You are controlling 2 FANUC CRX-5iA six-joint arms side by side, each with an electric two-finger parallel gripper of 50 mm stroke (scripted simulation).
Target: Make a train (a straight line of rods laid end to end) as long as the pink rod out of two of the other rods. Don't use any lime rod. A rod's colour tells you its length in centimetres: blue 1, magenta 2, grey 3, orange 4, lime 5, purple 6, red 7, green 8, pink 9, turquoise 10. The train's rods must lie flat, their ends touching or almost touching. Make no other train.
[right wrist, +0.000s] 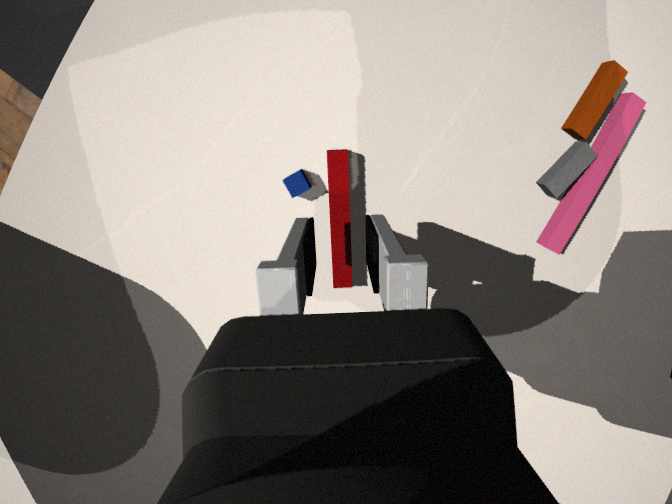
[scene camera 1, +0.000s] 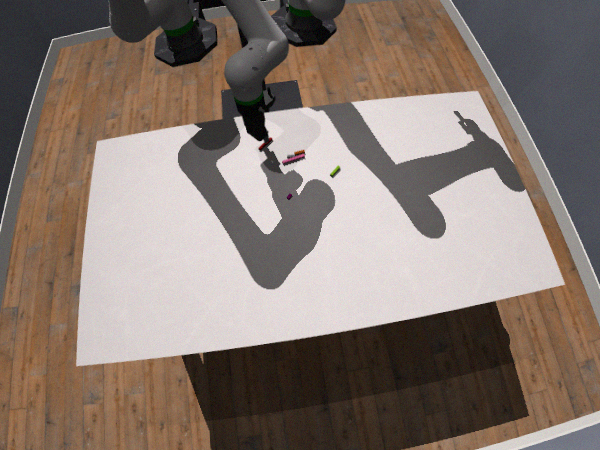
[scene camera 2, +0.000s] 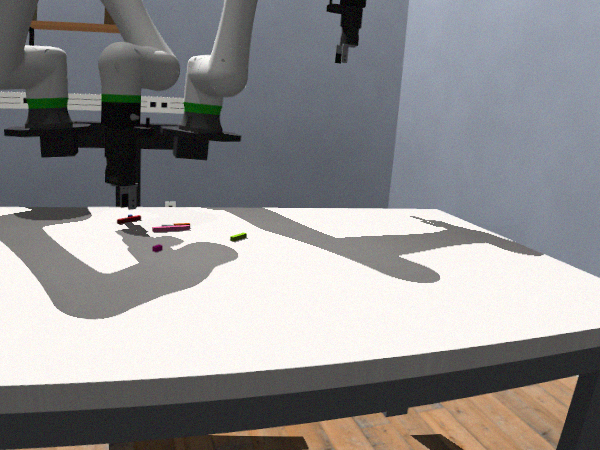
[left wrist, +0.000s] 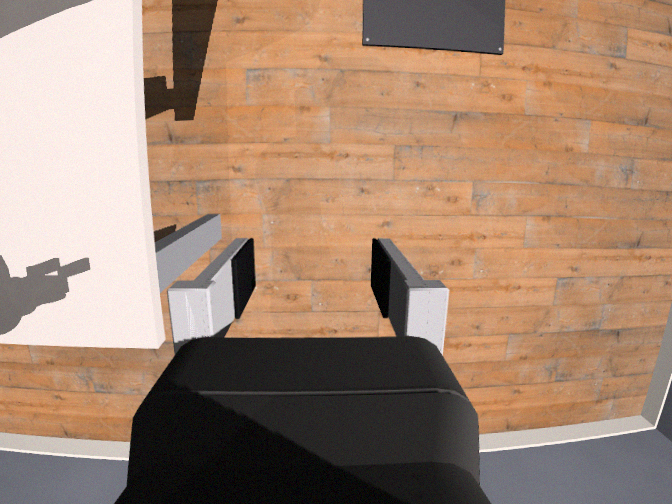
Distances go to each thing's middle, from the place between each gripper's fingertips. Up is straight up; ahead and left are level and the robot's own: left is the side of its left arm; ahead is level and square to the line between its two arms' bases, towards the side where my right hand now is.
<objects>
Now: the red rod (right wrist: 337, 160) 5 cm below my right hand (scene camera 2: 128, 208). The rest, counted from my right hand: grey rod (right wrist: 580, 155) 8 cm ahead, 9 cm to the left, 5 cm below; orange rod (right wrist: 609, 76) 6 cm ahead, 13 cm to the left, 5 cm below.
The orange rod is 590 mm to the right of my left hand (scene camera 2: 340, 62), 500 mm ahead of it and 480 mm below it. Also, from my left hand: grey rod: 630 mm to the right, 510 mm ahead, 480 mm below; red rod: 720 mm to the right, 480 mm below, 430 mm ahead.
</objects>
